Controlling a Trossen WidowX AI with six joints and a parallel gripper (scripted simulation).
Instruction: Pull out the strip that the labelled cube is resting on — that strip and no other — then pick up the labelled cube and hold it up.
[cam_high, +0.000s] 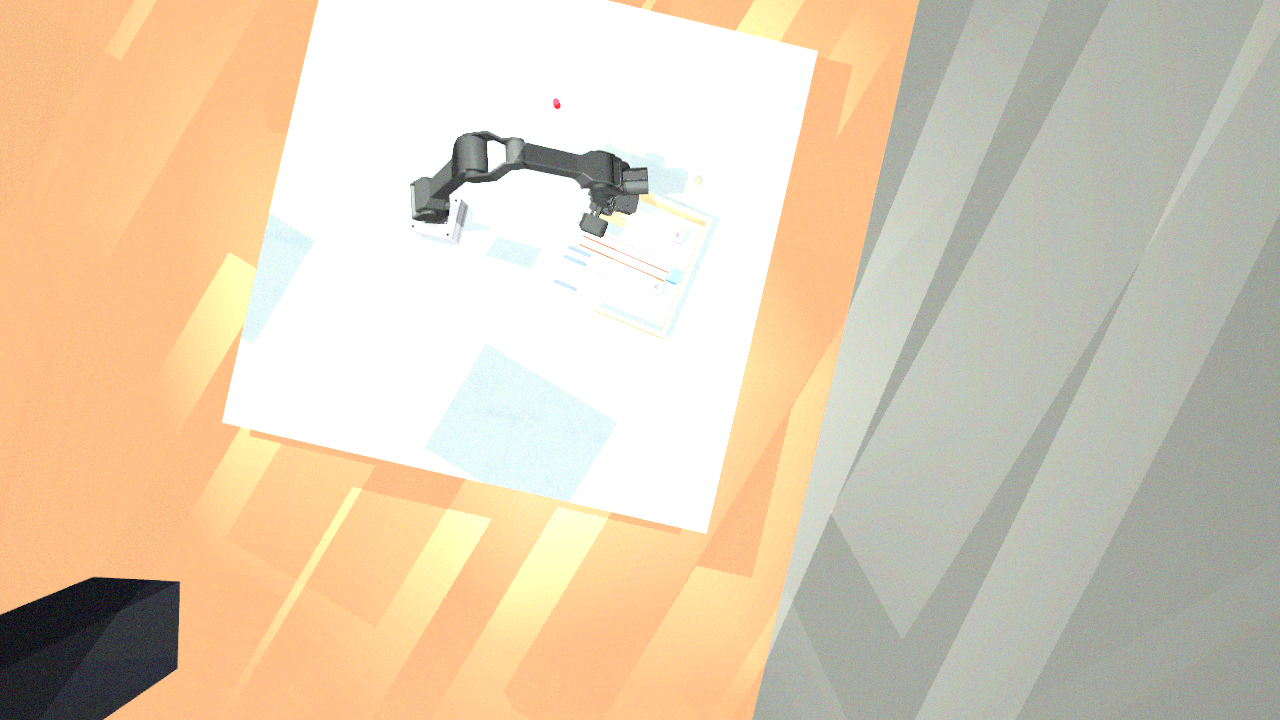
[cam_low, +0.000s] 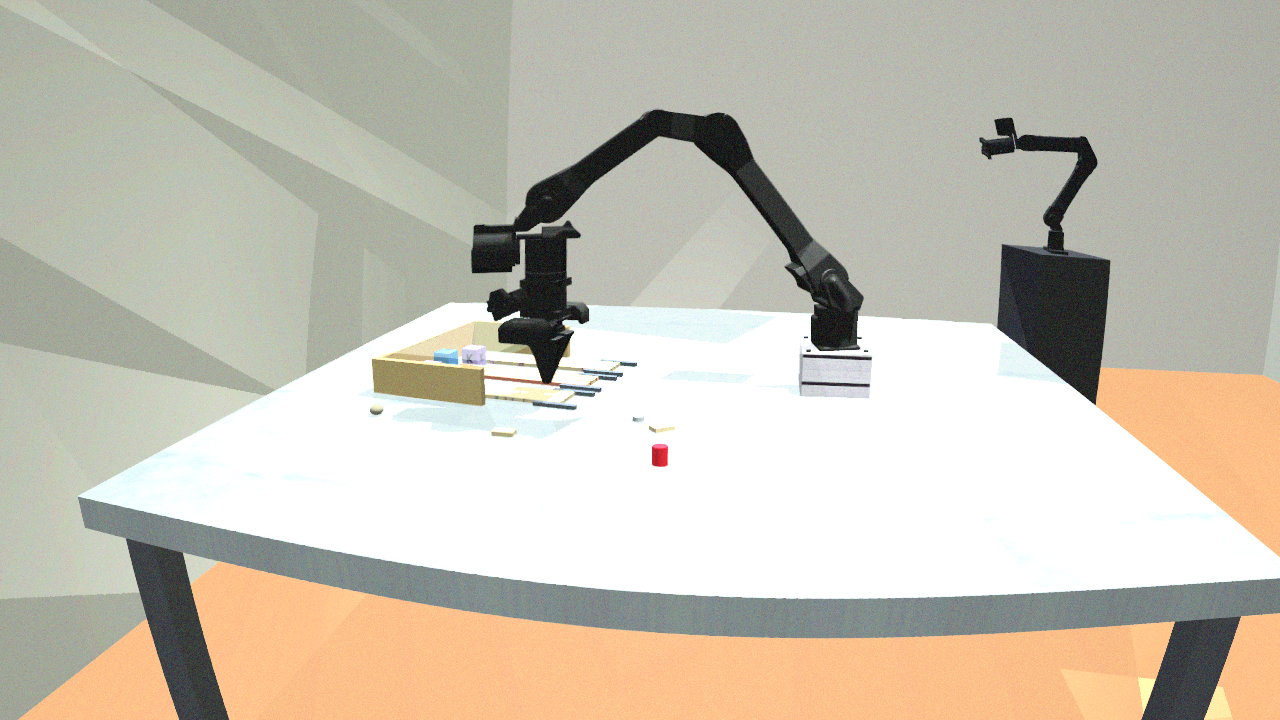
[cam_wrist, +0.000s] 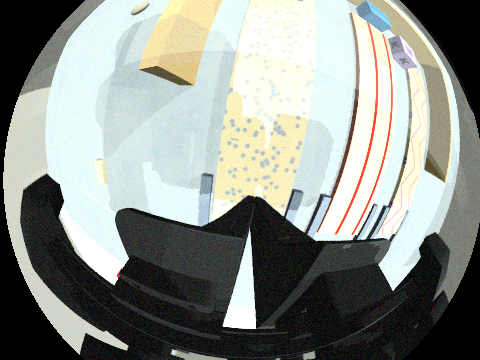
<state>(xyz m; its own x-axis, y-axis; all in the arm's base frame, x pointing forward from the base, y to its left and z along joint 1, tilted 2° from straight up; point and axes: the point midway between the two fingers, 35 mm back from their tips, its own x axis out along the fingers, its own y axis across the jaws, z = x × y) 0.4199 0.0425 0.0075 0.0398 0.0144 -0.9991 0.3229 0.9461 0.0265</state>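
Right now the grey disc is 120 mm behind my gripper tip, 100 mm to the left of it and 20 mm below it. From my gripper tip the other things lie so: cream dotted strip (90 mm ahead, 30 mm to the right, 20 mm below); red cylinder (140 mm behind, 260 mm to the left, 10 mm below).
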